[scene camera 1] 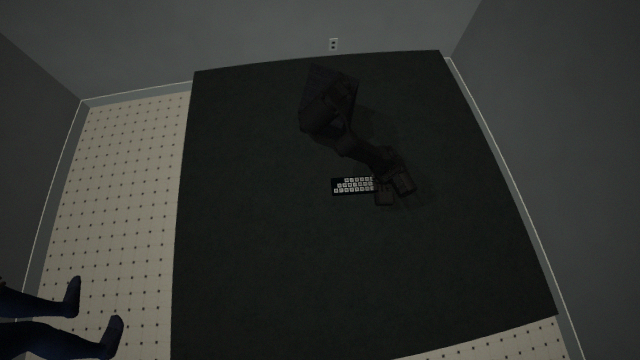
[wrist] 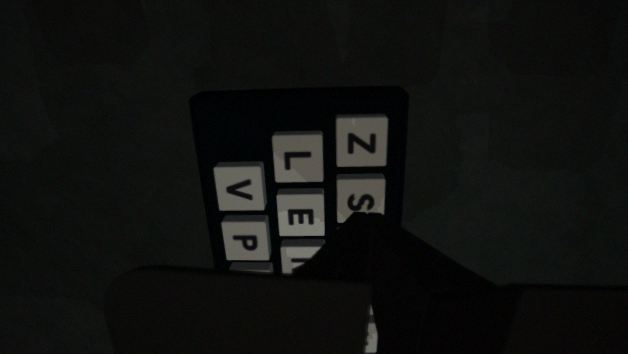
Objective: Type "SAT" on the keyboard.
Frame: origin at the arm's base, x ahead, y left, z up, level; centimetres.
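Where they show: gripper, fingertip midpoint: (scene camera 1: pixel 375 187) (wrist: pixel 365 226); arm's base, origin of the base link: (scene camera 1: pixel 341 88).
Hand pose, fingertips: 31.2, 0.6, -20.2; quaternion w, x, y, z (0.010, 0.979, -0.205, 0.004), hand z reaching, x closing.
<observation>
Things, the pixels of their top centre, and the offset from my fingertips, as dx, dy, dz. Level surfaces: height alone.
- black keyboard, middle of its top: (scene camera 1: pixel 358 184) -4.0, -5.0, -0.5
- keys Z, middle of its top: (wrist: pixel 361 142) +0.8, +2.4, -0.5
- S, middle of its top: (wrist: pixel 360 201) +0.1, +0.6, -0.5
- L, middle of its top: (wrist: pixel 297 159) -1.2, +2.6, -0.5
- E, middle of its top: (wrist: pixel 300 216) -1.8, +0.8, -0.5
- V, middle of its top: (wrist: pixel 239 189) -3.3, +2.4, -0.5
- P, middle of its top: (wrist: pixel 245 241) -4.0, +0.6, -0.5
- dark table top, its level: dz -2.1
A black keyboard (scene camera 1: pixel 334 182) (wrist: pixel 235 125) with white letter keys lies on the dark table. In the wrist view the keys Z (wrist: pixel 362 141), S (wrist: pixel 361 192), L (wrist: pixel 298 157), E (wrist: pixel 301 215), V (wrist: pixel 240 188) and P (wrist: pixel 246 239) show. My gripper (wrist: pixel 365 226) is shut and empty. Its fingertips cover the lower edge of the S key in that view; whether they touch it I cannot tell. The fingers hide the keys below. The A and T keys cannot be made out. In the scene view the arm's end covers the keyboard's right end.
The dark table top (scene camera 1: pixel 280 260) extends around the keyboard. The arm's base (scene camera 1: pixel 327 100) stands near the table's far edge. A person's legs (scene camera 1: pixel 45 340) show at the lower left, beside the table, over the tiled floor (scene camera 1: pixel 115 200). A wall socket (scene camera 1: pixel 333 44) is behind the table.
</observation>
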